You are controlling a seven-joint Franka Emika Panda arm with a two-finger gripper.
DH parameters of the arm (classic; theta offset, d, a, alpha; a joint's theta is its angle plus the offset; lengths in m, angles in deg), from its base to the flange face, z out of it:
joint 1: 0 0.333 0 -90
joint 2: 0 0 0 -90
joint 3: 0 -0.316 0.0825 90
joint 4: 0 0 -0.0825 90
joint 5: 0 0.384 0 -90
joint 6: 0 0 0.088 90
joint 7: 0 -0.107 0 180
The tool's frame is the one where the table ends.
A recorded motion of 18 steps. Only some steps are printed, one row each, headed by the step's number.
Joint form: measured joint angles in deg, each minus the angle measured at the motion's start. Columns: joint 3, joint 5, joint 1, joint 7, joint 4, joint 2, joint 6.
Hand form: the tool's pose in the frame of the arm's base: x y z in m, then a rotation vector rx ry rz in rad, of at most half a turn. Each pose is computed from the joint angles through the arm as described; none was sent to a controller.
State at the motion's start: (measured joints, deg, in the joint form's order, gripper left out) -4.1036 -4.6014 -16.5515 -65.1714 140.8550 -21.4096 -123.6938
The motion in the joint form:
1: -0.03 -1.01 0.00 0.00 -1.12 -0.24 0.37
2: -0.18 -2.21 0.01 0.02 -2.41 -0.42 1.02
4: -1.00 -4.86 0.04 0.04 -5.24 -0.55 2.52
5: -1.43 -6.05 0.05 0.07 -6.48 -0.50 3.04
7: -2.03 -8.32 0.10 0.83 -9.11 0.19 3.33
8: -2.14 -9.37 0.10 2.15 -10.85 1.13 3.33
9: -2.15 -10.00 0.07 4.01 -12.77 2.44 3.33
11: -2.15 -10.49 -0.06 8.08 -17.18 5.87 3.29
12: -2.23 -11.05 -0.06 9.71 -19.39 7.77 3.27
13: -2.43 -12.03 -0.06 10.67 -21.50 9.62 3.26
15: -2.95 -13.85 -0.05 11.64 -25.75 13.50 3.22
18: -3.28 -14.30 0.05 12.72 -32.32 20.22 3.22
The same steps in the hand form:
1: 0.4245 -0.0966 0.4505 2.4410 -1.8709 0.1995
2: 0.4276 -0.0968 0.4616 2.4409 -1.8477 0.2319
4: 0.4350 -0.0933 0.4840 2.4404 -1.7861 0.2966
5: 0.4386 -0.0912 0.4933 2.4400 -1.7572 0.3260
7: 0.4481 -0.0888 0.5102 2.4487 -1.6914 0.3874
8: 0.4555 -0.0898 0.5179 2.4634 -1.6437 0.4129
9: 0.4642 -0.0920 0.5240 2.4849 -1.5934 0.4278
11: 0.4853 -0.0974 0.5337 2.5340 -1.4989 0.4446
12: 0.4967 -0.0994 0.5365 2.5518 -1.4515 0.4518
13: 0.5079 -0.1005 0.5387 2.5591 -1.4098 0.4621
15: 0.5311 -0.1017 0.5407 2.5660 -1.3488 0.4808
18: 0.5682 -0.1063 0.5331 2.5904 -1.3136 0.4748

